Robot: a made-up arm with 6 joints. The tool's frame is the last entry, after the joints. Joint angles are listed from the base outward.
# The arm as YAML. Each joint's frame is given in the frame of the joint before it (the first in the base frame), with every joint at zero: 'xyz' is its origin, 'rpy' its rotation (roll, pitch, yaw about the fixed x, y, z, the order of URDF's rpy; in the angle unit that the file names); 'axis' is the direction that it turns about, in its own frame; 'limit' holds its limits. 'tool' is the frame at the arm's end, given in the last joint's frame.
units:
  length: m
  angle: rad
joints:
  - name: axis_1
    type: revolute
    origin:
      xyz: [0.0, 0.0, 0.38]
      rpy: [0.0, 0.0, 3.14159]
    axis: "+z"
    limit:
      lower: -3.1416
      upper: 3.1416
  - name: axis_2
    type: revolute
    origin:
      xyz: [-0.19, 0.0, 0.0]
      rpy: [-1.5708, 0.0, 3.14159]
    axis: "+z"
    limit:
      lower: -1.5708
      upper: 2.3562
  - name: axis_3
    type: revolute
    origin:
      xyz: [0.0, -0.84, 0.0]
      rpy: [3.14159, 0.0, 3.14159]
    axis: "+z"
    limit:
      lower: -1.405
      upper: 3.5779
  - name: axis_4
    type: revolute
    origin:
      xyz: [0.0, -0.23, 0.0]
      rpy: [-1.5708, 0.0, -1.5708]
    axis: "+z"
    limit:
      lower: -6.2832
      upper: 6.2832
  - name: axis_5
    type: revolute
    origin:
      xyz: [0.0, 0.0, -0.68]
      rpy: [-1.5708, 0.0, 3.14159]
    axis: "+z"
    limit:
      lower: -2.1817
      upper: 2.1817
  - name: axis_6
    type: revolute
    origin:
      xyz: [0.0, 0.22, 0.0]
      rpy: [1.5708, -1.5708, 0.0]
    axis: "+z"
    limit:
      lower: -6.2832
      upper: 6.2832
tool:
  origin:
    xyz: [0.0, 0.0, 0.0]
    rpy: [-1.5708, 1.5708, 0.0]
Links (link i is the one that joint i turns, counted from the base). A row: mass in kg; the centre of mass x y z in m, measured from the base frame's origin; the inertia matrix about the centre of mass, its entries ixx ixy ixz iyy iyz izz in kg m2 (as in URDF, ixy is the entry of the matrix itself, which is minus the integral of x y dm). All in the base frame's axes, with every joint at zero. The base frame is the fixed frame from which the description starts. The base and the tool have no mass.
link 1: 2.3; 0.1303 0.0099 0.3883; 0.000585 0 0 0.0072 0 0.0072
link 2: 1.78; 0.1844 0.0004 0.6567; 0.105 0 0 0.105 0 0.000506
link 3: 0.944; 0.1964 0.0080 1.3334; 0.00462 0 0 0.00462 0 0.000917
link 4: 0.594; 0.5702 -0.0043 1.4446; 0.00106 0 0 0.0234 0 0.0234
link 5: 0.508; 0.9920 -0.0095 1.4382; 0.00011 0 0 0.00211 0 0.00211
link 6: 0.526; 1.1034 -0.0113 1.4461; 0.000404 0 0 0.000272 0 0.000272
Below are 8 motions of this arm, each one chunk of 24 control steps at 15 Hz.
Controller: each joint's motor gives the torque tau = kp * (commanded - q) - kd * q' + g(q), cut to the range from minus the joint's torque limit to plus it. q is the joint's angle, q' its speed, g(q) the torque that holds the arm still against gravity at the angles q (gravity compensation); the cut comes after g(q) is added. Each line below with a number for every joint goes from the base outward.
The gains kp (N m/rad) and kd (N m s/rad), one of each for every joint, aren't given. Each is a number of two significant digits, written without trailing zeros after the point. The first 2 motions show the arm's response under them.
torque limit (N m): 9.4 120 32 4.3 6.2 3
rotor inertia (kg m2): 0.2 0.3 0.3 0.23 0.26 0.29
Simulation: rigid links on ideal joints. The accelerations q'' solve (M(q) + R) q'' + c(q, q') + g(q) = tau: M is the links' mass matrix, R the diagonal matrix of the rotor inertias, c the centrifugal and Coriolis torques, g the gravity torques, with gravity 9.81 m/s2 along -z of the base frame. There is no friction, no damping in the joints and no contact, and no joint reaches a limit. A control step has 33 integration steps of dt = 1/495 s. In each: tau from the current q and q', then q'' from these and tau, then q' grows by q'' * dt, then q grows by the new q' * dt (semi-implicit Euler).
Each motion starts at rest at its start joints. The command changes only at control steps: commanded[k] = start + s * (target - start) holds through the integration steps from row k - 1 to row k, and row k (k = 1, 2, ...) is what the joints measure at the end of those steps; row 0 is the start. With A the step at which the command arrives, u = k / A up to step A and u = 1 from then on. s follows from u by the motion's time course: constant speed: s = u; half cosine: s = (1 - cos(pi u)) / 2; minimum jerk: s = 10 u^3 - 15 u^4 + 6 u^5; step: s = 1 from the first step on.
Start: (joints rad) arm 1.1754 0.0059 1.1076 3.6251 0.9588 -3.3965
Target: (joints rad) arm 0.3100 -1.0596 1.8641 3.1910 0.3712 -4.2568
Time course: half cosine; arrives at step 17
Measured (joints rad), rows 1 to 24:
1: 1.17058 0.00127 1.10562 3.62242 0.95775 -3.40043
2: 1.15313 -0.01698 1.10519 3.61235 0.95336 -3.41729
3: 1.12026 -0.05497 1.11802 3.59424 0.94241 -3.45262
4: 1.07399 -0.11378 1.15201 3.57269 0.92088 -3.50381
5: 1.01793 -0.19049 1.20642 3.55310 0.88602 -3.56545
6: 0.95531 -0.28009 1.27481 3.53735 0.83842 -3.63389
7: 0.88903 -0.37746 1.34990 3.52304 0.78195 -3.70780
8: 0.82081 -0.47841 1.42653 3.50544 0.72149 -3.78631
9: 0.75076 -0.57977 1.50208 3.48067 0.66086 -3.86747
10: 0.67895 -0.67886 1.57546 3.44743 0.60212 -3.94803
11: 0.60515 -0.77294 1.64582 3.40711 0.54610 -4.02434
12: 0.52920 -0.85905 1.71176 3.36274 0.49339 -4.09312
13: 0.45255 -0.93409 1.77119 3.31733 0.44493 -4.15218
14: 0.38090 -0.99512 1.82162 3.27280 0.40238 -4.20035
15: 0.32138 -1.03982 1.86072 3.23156 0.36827 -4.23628
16: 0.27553 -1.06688 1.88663 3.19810 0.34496 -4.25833
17: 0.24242 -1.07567 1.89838 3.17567 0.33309 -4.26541
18: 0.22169 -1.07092 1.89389 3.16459 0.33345 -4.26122
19: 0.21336 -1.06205 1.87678 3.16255 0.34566 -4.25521
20: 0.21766 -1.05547 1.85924 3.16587 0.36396 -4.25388
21: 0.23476 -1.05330 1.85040 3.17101 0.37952 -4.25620
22: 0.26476 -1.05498 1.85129 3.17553 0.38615 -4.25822
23: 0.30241 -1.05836 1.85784 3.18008 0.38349 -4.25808
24: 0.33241 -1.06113 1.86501 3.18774 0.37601 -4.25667
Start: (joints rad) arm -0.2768 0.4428 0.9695 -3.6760 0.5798 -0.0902
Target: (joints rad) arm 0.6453 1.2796 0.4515 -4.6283 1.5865 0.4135
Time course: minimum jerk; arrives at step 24
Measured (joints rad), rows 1 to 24:
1: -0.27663 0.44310 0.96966 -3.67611 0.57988 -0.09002
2: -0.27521 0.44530 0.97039 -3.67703 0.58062 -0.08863
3: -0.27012 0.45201 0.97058 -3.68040 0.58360 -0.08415
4: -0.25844 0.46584 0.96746 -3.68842 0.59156 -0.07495
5: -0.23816 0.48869 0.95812 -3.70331 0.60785 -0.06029
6: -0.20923 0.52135 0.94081 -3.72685 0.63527 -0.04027
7: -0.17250 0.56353 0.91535 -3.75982 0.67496 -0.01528
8: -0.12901 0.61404 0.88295 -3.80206 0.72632 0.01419
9: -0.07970 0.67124 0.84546 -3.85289 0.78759 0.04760
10: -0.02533 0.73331 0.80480 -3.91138 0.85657 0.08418
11: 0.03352 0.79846 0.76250 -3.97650 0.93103 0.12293
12: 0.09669 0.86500 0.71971 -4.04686 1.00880 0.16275
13: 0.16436 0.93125 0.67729 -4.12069 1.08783 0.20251
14: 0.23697 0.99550 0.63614 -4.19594 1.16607 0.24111
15: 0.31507 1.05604 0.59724 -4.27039 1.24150 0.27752
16: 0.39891 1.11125 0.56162 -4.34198 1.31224 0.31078
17: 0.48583 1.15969 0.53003 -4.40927 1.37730 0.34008
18: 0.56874 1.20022 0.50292 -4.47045 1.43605 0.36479
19: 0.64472 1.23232 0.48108 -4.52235 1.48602 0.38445
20: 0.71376 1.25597 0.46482 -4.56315 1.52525 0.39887
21: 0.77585 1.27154 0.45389 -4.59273 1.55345 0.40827
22: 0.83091 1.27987 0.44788 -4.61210 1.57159 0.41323
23: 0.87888 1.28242 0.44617 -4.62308 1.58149 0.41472
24: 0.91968 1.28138 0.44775 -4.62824 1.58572 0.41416
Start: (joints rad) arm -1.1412 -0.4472 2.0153 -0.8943 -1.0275 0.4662
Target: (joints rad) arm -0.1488 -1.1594 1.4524 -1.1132 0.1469 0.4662
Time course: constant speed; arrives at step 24
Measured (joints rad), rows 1 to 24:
1: -1.12752 -0.46723 1.98909 -0.89547 -1.02028 0.46594
2: -1.09166 -0.50018 1.96114 -0.89914 -0.99047 0.46572
3: -1.04080 -0.53480 1.94396 -0.90746 -0.93930 0.46586
4: -0.98751 -0.56823 1.92950 -0.91944 -0.87734 0.46625
5: -0.93997 -0.59941 1.91142 -0.93254 -0.81515 0.46652
6: -0.89841 -0.62843 1.88837 -0.94493 -0.75919 0.46650
7: -0.85976 -0.65645 1.86207 -0.95549 -0.71024 0.46630
8: -0.82119 -0.68468 1.83522 -0.96404 -0.66534 0.46613
9: -0.78134 -0.71375 1.80973 -0.97127 -0.62082 0.46609
10: -0.74015 -0.74363 1.78611 -0.97826 -0.57440 0.46614
11: -0.69818 -0.77392 1.76375 -0.98589 -0.52571 0.46621
12: -0.65602 -0.80416 1.74166 -0.99447 -0.47561 0.46624
13: -0.61408 -0.83410 1.71910 -1.00374 -0.42526 0.46624
14: -0.57247 -0.86373 1.69583 -1.01326 -0.37544 0.46623
15: -0.53115 -0.89318 1.67204 -1.02263 -0.32636 0.46622
16: -0.48996 -0.92262 1.64810 -1.03171 -0.27782 0.46621
17: -0.44879 -0.95216 1.62430 -1.04053 -0.22944 0.46620
18: -0.40753 -0.98183 1.60076 -1.04924 -0.18096 0.46620
19: -0.36616 -1.01157 1.57745 -1.05796 -0.13224 0.46620
20: -0.32469 -1.04132 1.55422 -1.06674 -0.08332 0.46620
21: -0.28315 -1.07105 1.53095 -1.07558 -0.03428 0.46620
22: -0.24159 -1.10072 1.50758 -1.08445 0.01475 0.46620
23: -0.20004 -1.13035 1.48411 -1.09333 0.06371 0.46620
24: -0.15854 -1.15996 1.46058 -1.10222 0.11260 0.46620

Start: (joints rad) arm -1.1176 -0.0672 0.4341 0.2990 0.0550 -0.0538
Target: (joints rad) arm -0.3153 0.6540 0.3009 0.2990 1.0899 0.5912
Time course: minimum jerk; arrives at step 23
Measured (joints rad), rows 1 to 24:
1: -1.11729 -0.06687 0.43433 0.29900 0.05528 -0.05353
2: -1.11496 -0.06448 0.43565 0.29903 0.05756 -0.05146
3: -1.10772 -0.05740 0.43783 0.29914 0.06518 -0.04484
4: -1.09315 -0.04331 0.43921 0.29931 0.08144 -0.03138
5: -1.07015 -0.02078 0.43803 0.29943 0.10819 -0.01024
6: -1.03872 0.01057 0.43340 0.29928 0.14573 0.01828
7: -0.99967 0.05022 0.42548 0.29868 0.19355 0.05349
8: -0.95386 0.09704 0.41509 0.29750 0.25083 0.09466
9: -0.90208 0.14960 0.40316 0.29575 0.31666 0.14097
10: -0.84519 0.20631 0.39043 0.29357 0.38981 0.19120
11: -0.78409 0.26551 0.37734 0.29124 0.46855 0.24384
12: -0.71973 0.32552 0.36415 0.28912 0.55062 0.29723
13: -0.65326 0.38456 0.35107 0.28768 0.63344 0.34972
14: -0.58612 0.44087 0.33840 0.28748 0.71441 0.39975
15: -0.52039 0.49274 0.32655 0.28923 0.79118 0.44590
16: -0.45901 0.53866 0.31598 0.29372 0.86174 0.48690
17: -0.40495 0.57742 0.30716 0.30105 0.92438 0.52169
18: -0.36007 0.60829 0.30041 0.31010 0.97763 0.54956
19: -0.32532 0.63106 0.29582 0.31918 1.02044 0.57019
20: -0.30078 0.64601 0.29332 0.32659 1.05231 0.58374
21: -0.28596 0.65398 0.29273 0.33118 1.07353 0.59094
22: -0.28061 0.65641 0.29390 0.33292 1.08553 0.59310
23: -0.28473 0.65546 0.29661 0.33243 1.09085 0.59227
24: -0.29700 0.65377 0.30024 0.32941 1.09271 0.59091

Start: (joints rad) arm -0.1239 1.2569 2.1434 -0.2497 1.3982 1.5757
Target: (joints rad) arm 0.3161 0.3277 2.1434 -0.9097 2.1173 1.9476
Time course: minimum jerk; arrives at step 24
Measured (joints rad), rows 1 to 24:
1: -0.12383 1.25650 2.14312 -0.24986 1.39836 1.57583
2: -0.12322 1.25357 2.14148 -0.25113 1.39954 1.57687
3: -0.12099 1.24498 2.13833 -0.25525 1.40313 1.58019
4: -0.11565 1.22814 2.13501 -0.26393 1.41091 1.58702
5: -0.10569 1.20164 2.13286 -0.27816 1.42473 1.59787
6: -0.08998 1.16515 2.13231 -0.29799 1.44594 1.61268
7: -0.06809 1.11919 2.13296 -0.32283 1.47503 1.63115
8: -0.04046 1.06478 2.13414 -0.35191 1.51159 1.65295
9: -0.00838 1.00324 2.13541 -0.38466 1.55469 1.67768
10: 0.02626 0.93606 2.13668 -0.42092 1.60315 1.70474
11: 0.06156 0.86490 2.13812 -0.46081 1.65572 1.73339
12: 0.09615 0.79165 2.13990 -0.50445 1.71107 1.76282
13: 0.12950 0.71837 2.14200 -0.55145 1.76776 1.79219
14: 0.16163 0.64718 2.14419 -0.60073 1.82421 1.82070
15: 0.19229 0.58010 2.14618 -0.65061 1.87883 1.84759
16: 0.22068 0.51889 2.14777 -0.69924 1.93009 1.87215
17: 0.24587 0.46504 2.14894 -0.74496 1.97658 1.89377
18: 0.26731 0.41963 2.14975 -0.78631 2.01713 1.91195
19: 0.28475 0.38340 2.15024 -0.82211 2.05089 1.92640
20: 0.29806 0.35660 2.15037 -0.85151 2.07743 1.93702
21: 0.30729 0.33892 2.15005 -0.87421 2.09671 1.94395
22: 0.31281 0.32936 2.14922 -0.89044 2.10922 1.94759
23: 0.31536 0.32617 2.14783 -0.90100 2.11594 1.94864
24: 0.31605 0.32674 2.14586 -0.90730 2.11847 1.94815

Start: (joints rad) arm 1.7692 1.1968 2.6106 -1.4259 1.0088 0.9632
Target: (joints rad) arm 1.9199 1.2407 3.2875 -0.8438 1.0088 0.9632
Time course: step
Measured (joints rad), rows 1 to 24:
1: 1.77941 1.24261 2.71704 -1.40630 0.99243 0.96249
2: 1.81575 1.26954 2.95099 -1.38188 0.98172 0.96152
3: 1.88244 1.23616 3.22555 -1.32025 0.97437 0.96160
4: 1.94217 1.22087 3.41262 -1.13743 0.97216 0.96311
5: 1.97261 1.23642 3.51579 -0.92503 0.99139 0.96452
6: 1.97610 1.24147 3.53964 -0.74283 1.02336 0.96489
7: 1.95378 1.23928 3.48908 -0.59745 1.04698 0.96447
8: 1.92076 1.23761 3.37372 -0.49389 1.05257 0.96392
9: 1.90369 1.24006 3.27464 -0.45697 1.02573 0.96295
10: 1.90673 1.24335 3.24383 -0.50472 0.98894 0.96214
11: 1.91803 1.24234 3.25914 -0.62032 0.97342 0.96230
12: 1.92533 1.24015 3.28318 -0.74179 0.98300 0.96311
13: 1.92515 1.24000 3.29505 -0.83018 1.00194 0.96367
14: 1.92115 1.24081 3.29386 -0.87835 1.01517 0.96360
15: 1.91796 1.24118 3.28817 -0.89508 1.01810 0.96319
16: 1.91741 1.24111 3.28468 -0.89214 1.01441 0.96294
17: 1.91870 1.24089 3.28464 -0.87933 1.00970 0.96300
18: 1.92017 1.24070 3.28626 -0.86372 1.00714 0.96319
19: 1.92080 1.24060 3.28774 -0.84998 1.00695 0.96330
20: 1.92058 1.24059 3.28837 -0.84057 1.00791 0.96328
21: 1.92005 1.24062 3.28832 -0.83601 1.00884 0.96322
22: 1.91968 1.24065 3.28799 -0.83541 1.00925 0.96318
23: 1.91963 1.24068 3.28768 -0.83722 1.00921 0.96319
24: 1.91977 1.24070 3.28748 -0.83992 1.00898 0.96320

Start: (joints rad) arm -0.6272 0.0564 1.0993 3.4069 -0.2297 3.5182
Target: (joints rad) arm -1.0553 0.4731 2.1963 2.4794 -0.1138 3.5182
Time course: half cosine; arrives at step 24
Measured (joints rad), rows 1 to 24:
1: -0.62841 0.05801 1.10259 3.40636 -0.22954 3.51820
2: -0.63278 0.06327 1.11353 3.40351 -0.22880 3.51820
3: -0.64096 0.07236 1.13314 3.39589 -0.22700 3.51819
4: -0.65268 0.08476 1.16138 3.38145 -0.22389 3.51818
5: -0.66762 0.10009 1.19815 3.35903 -0.21969 3.51817
6: -0.68554 0.11806 1.24301 3.32840 -0.21477 3.51816
7: -0.70613 0.13841 1.29513 3.29005 -0.20944 3.51817
8: -0.72902 0.16089 1.35342 3.24493 -0.20377 3.51818
9: -0.75382 0.18519 1.41671 3.19420 -0.19770 3.51819
10: -0.78011 0.21094 1.48381 3.13906 -0.19115 3.51820
11: -0.80744 0.23766 1.55359 3.08067 -0.18414 3.51820
12: -0.83534 0.26488 1.62490 3.02011 -0.17678 3.51820
13: -0.86336 0.29209 1.69663 2.95844 -0.16928 3.51820
14: -0.89100 0.31880 1.76761 2.89665 -0.16185 3.51820
15: -0.91780 0.34457 1.83665 2.83576 -0.15469 3.51821
16: -0.94330 0.36895 1.90253 2.77676 -0.14791 3.51822
17: -0.96708 0.39155 1.96410 2.72063 -0.14160 3.51822
18: -0.98871 0.41199 2.02027 2.66832 -0.13581 3.51823
19: -1.00783 0.42993 2.07005 2.62070 -0.13060 3.51823
20: -1.02410 0.44505 2.11257 2.57859 -0.12606 3.51824
21: -1.03724 0.45708 2.14713 2.54271 -0.12225 3.51824
22: -1.04703 0.46582 2.17312 2.51366 -0.11926 3.51824
23: -1.05328 0.47110 2.19009 2.49195 -0.11717 3.51824
24: -1.05588 0.47286 2.19776 2.47795 -0.11602 3.51824

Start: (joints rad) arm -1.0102 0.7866 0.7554 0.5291 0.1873 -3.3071
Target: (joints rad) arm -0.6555 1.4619 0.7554 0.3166 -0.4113 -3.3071
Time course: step
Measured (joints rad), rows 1 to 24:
1: -1.00454 0.89656 0.88066 0.49310 0.15920 -3.30815
2: -0.99142 1.17916 1.13780 0.42043 0.10921 -3.31030
3: -0.97359 1.48005 1.27829 0.35078 0.03151 -3.31079
4: -0.94956 1.52298 0.89811 0.30365 -0.12687 -3.30884
5: -0.91638 1.49911 0.45348 0.28279 -0.31405 -3.30653
6: -0.87014 1.49517 0.10200 0.27949 -0.42826 -3.30572
7: -0.80693 1.49428 -0.15903 0.28267 -0.46864 -3.30606
8: -0.72547 1.48513 -0.32100 0.28635 -0.47286 -3.30634
9: -0.63837 1.47670 -0.36349 0.28726 -0.47118 -3.30602
10: -0.56402 1.47693 -0.27889 0.28624 -0.47102 -3.30561
11: -0.50669 1.48459 -0.07379 0.28688 -0.46650 -3.30573
12: -0.46658 1.49528 0.23781 0.28977 -0.45091 -3.30640
13: -0.44053 1.49336 0.60419 0.29519 -0.41650 -3.30749
14: -0.42390 1.43637 0.81106 0.30824 -0.35126 -3.30936
15: -0.41377 1.40118 0.90123 0.32444 -0.30309 -3.31022
16: -0.40947 1.40914 0.90574 0.33712 -0.28897 -3.30964
17: -0.41090 1.43868 0.83664 0.34172 -0.31101 -3.30828
18: -0.41844 1.47230 0.75820 0.33607 -0.36076 -3.30675
19: -0.43290 1.48918 0.70558 0.32228 -0.41483 -3.30574
20: -0.45477 1.48624 0.69548 0.30612 -0.44980 -3.30566
21: -0.48369 1.47252 0.71901 0.29437 -0.45449 -3.30636
22: -0.51903 1.45880 0.75222 0.29078 -0.43512 -3.30725
23: -0.56043 1.45156 0.77506 0.29443 -0.40849 -3.30777
24: -0.60781 1.45186 0.78061 0.30161 -0.38979 -3.30775

